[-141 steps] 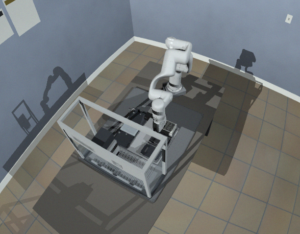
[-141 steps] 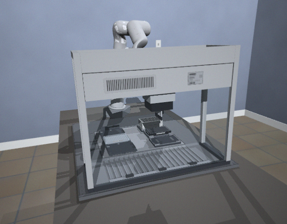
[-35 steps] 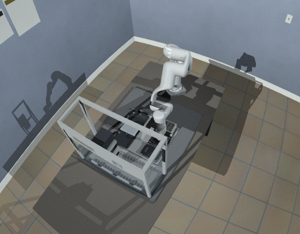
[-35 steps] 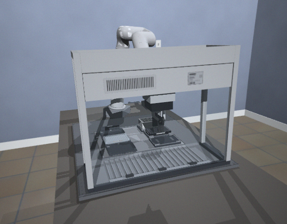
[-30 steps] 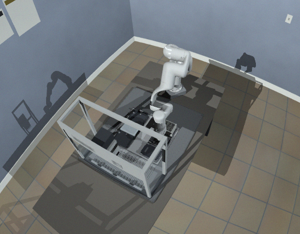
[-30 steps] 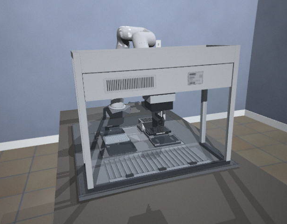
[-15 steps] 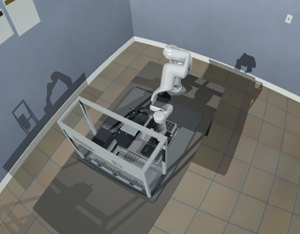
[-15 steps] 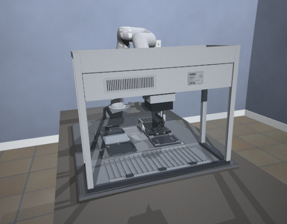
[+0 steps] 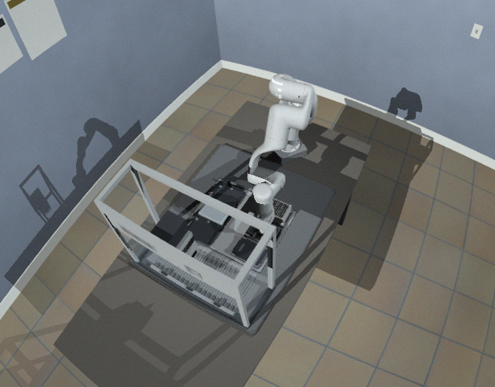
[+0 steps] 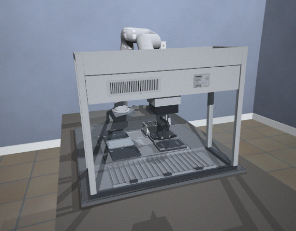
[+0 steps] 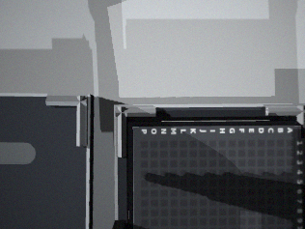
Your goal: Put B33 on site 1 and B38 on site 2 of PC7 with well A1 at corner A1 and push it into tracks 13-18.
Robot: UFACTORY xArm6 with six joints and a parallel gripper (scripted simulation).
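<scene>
My hand is 1 cm above the dark 384-well plate B33. The rest, counted from my hand: frame post (33 cm ahead, 48 cm to the right, 22 cm above); then plate carrier PC7 (3 cm behind, 24 cm to the right, 1 cm below); then nest S3 (11 cm ahead, 3 cm to the right, 2 cm below).
</scene>
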